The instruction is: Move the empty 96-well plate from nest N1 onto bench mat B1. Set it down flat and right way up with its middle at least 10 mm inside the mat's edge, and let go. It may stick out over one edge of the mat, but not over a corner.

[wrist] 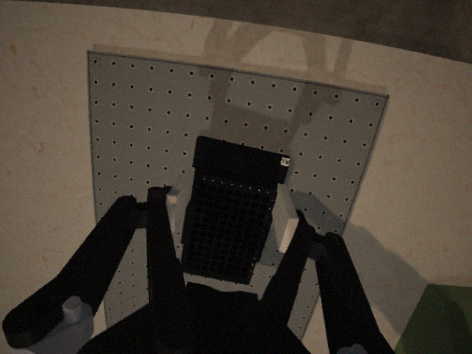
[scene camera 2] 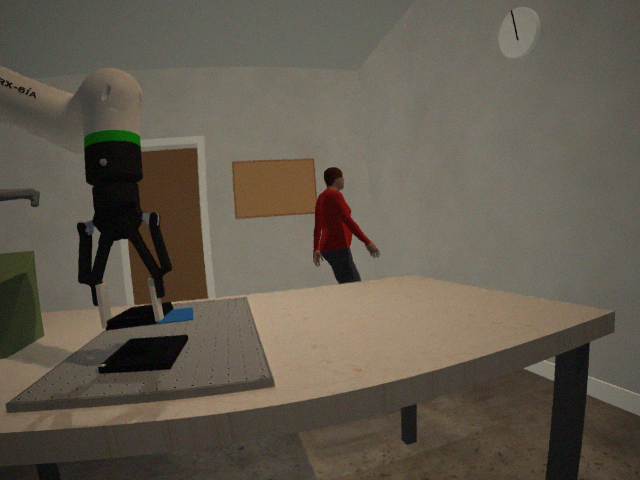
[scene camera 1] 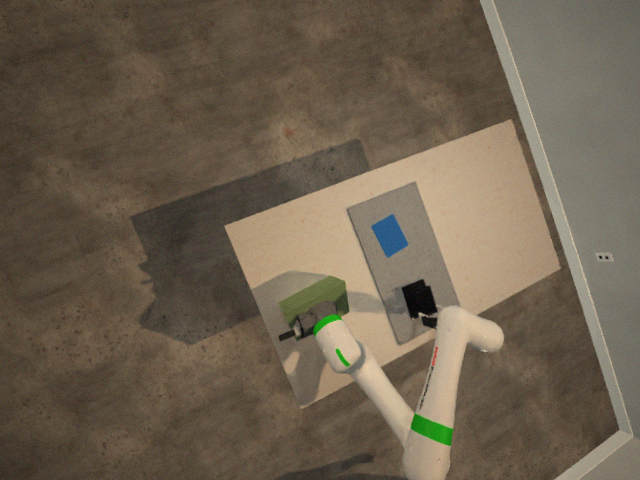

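My gripper is shut on the black 96-well plate, with its two pale fingertips on opposite sides. The plate is roughly level and hangs above nest N1, with a gap between them. The black nest sits on the grey perforated board; in the wrist view the plate hides part of it. Bench mat B1 is the blue rectangle on the same board. In scene camera 2 it lies behind the nest, partly hidden by the plate and a fingertip.
The grey board lies on the pale table. A green block stands to one side of the board. A white arm section with a green ring is beside the block. A person in red stands beyond the table.
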